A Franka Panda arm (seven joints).
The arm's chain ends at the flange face. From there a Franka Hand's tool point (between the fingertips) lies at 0.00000 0.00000 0.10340 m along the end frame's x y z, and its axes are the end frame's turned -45 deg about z.
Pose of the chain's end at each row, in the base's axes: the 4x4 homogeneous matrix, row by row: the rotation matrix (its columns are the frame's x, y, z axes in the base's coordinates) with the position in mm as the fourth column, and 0 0 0 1 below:
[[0.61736 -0.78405 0.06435 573.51], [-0.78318 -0.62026 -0.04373 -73.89], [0.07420 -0.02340 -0.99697 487.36], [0 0 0 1]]
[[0.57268 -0.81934 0.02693 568.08], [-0.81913 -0.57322 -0.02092 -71.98], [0.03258 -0.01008 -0.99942 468.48], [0 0 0 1]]
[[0.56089 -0.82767 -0.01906 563.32], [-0.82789 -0.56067 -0.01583 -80.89], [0.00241 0.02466 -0.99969 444.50], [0 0 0 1]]
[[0.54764 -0.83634 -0.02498 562.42], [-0.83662 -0.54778 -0.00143 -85.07], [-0.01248 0.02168 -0.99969 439.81], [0 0 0 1]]
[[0.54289 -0.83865 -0.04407 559.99], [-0.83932 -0.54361 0.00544 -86.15], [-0.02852 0.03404 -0.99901 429.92], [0 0 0 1]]
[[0.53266 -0.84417 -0.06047 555.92], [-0.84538 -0.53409 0.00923 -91.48], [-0.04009 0.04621 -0.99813 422.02], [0 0 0 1]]
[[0.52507 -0.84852 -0.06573 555.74], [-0.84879 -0.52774 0.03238 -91.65], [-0.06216 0.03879 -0.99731 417.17], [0 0 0 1]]
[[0.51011 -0.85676 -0.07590 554.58], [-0.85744 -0.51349 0.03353 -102.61], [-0.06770 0.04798 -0.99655 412.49], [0 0 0 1]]
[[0.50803 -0.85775 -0.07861 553.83], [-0.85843 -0.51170 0.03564 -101.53], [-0.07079 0.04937 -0.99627 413.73], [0 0 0 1]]
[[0.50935 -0.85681 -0.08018 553.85], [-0.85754 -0.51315 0.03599 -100.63], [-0.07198 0.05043 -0.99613 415.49], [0 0 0 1]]
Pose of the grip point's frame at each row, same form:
[[0.99095 -0.11787 0.06435 580.16], [-0.11520 -0.99238 -0.04373 -78.41], [0.06901 0.03592 -0.99697 384.27], [0 0 0 1]]
[[0.98431 -0.17441 0.02693 570.86], [-0.17388 -0.98454 -0.02092 -74.14], [0.03017 0.01591 -0.99942 365.14], [0 0 0 1]]
[[0.98186 -0.18864 -0.01906 561.35], [-0.18895 -0.98186 -0.01583 -82.53], [-0.01573 0.01914 -0.99969 341.13], [0 0 0 1]]
[[0.97862 -0.20414 -0.02498 559.84], [-0.20424 -0.97892 -0.00143 -85.22], [-0.02415 0.00651 -0.99969 336.44], [0 0 0 1]]
[[0.97690 -0.20913 -0.04407 555.43], [-0.20910 -0.97788 0.00544 -85.59], [-0.04424 0.00390 -0.99901 326.62], [0 0 0 1]]
[[0.97357 -0.22027 -0.06047 549.67], [-0.22012 -0.97543 0.00923 -90.53], [-0.06102 0.00433 -0.99813 318.81], [0 0 0 1]]
[[0.97127 -0.22871 -0.06573 548.94], [-0.22702 -0.97335 0.03238 -88.30], [-0.07138 -0.01653 -0.99731 314.05], [0 0 0 1]]
[[0.96652 -0.24512 -0.07590 546.73], [-0.24321 -0.96939 0.03353 -99.14], [-0.08180 -0.01394 -0.99655 309.45], [0 0 0 1]]
[[0.96575 -0.24729 -0.07861 545.70], [-0.24518 -0.96883 0.03564 -97.84], [-0.08497 -0.01515 -0.99627 310.72], [0 0 0 1]]
[[0.96602 -0.24569 -0.08018 545.56], [-0.24352 -0.96922 0.03599 -96.91], [-0.08656 -0.01524 -0.99613 312.49], [0 0 0 1]]

